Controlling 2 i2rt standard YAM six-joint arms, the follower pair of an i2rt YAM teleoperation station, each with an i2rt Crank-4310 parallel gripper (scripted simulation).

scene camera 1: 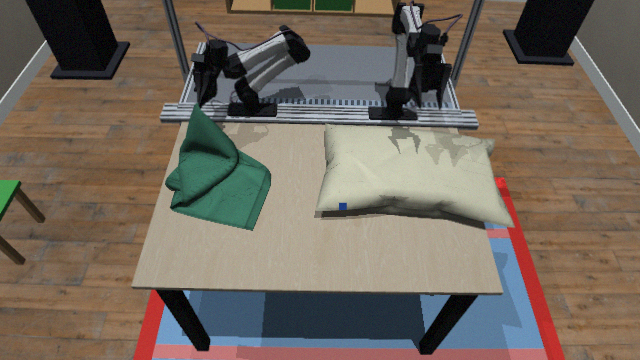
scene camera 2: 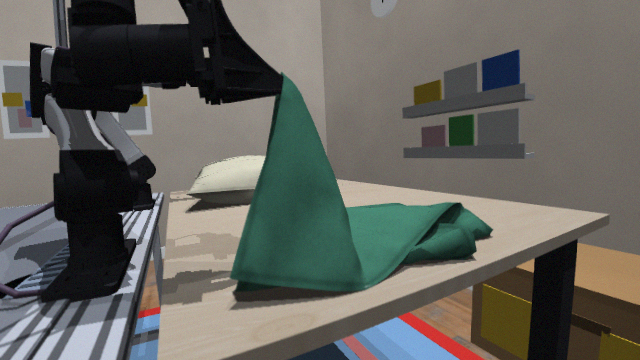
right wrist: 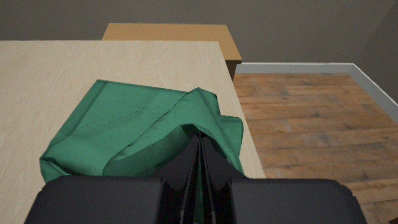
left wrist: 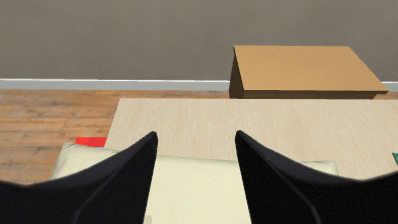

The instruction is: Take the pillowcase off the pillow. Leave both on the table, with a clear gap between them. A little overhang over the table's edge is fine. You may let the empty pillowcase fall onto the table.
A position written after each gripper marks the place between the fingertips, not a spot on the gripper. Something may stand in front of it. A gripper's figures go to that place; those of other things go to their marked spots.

Scene:
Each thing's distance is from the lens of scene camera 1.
left gripper (scene camera 1: 430, 107): 1.25 m
green pillowcase (scene camera 1: 214, 181): 1.46 m
cream pillow (scene camera 1: 386, 170): 1.37 m

